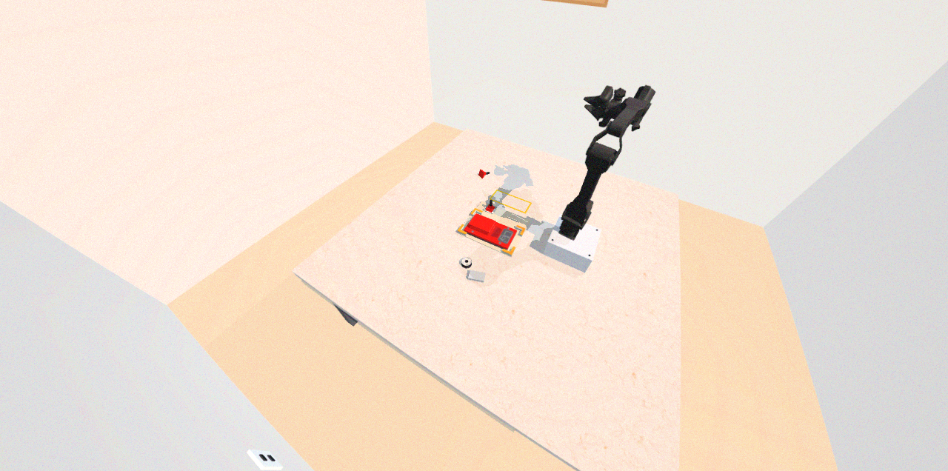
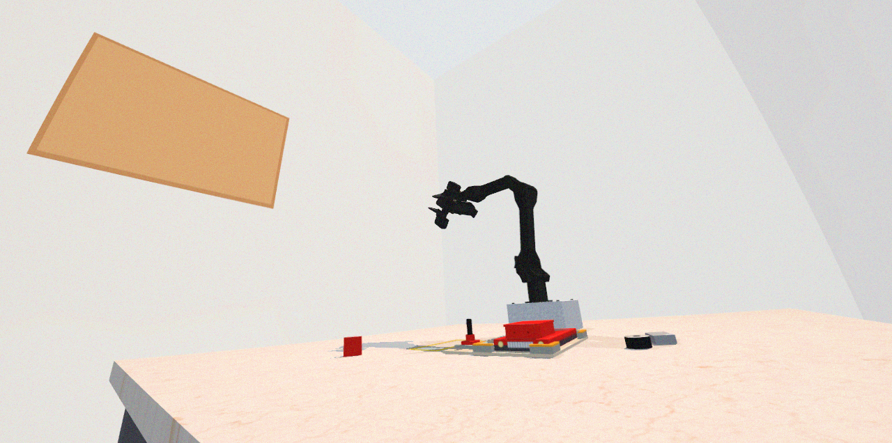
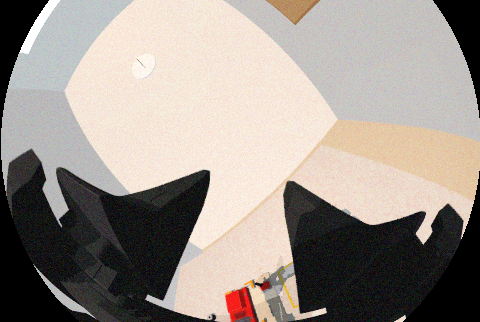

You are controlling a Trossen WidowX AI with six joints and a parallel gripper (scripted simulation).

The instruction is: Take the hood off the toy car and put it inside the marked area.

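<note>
My gripper tip is now 160 mm short of the red hood, 440 mm to the right of it and 430 mm above it.
</note>
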